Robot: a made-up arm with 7 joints.
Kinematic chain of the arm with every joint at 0, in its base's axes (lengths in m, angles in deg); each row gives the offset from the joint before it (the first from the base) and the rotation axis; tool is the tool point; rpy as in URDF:
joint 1: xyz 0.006 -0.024 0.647 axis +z
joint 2: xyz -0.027 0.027 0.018 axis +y
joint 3: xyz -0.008 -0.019 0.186 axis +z
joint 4: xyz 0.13 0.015 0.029 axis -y
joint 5: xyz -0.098 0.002 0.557 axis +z
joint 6: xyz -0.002 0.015 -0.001 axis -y
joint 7: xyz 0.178 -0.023 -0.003 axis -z
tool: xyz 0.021 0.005 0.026 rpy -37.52 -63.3 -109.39
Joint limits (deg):
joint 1: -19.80..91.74
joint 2: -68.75..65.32
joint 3: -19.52..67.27
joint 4: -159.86..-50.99
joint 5: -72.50..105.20
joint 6: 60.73..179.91
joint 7: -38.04..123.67
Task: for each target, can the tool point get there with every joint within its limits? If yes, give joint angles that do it. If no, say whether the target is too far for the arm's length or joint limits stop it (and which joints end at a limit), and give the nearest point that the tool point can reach.
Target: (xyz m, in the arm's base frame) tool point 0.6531 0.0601 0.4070
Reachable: yes | joints 32.90 19.96 -10.70 -125.55 67.63 152.66 79.96
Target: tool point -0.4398 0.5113 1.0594
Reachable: yes | joints 72.63 -56.20 42.63 -128.16 -52.20 100.05 82.50
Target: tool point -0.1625 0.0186 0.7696
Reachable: no: joint limits stop it (at a limit: joint 1, joint 2, joint 3, joint 4, joint 5, joint 6, joint 7) | nearest point -0.2681 0.2908 0.8009 | short by 0.294 m
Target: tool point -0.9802 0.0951 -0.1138
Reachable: no: too far | nearest point -0.6717 0.1223 0.1700 | short by 0.420 m
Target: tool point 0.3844 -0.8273 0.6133
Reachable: no: joint limits stop it (at a limit: joint 1, joint 3) | nearest point 0.4680 -0.6267 0.6125 | short by 0.217 m
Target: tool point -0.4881 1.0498 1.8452
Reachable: no: too far | nearest point -0.3031 0.6429 1.3860 | short by 0.641 m
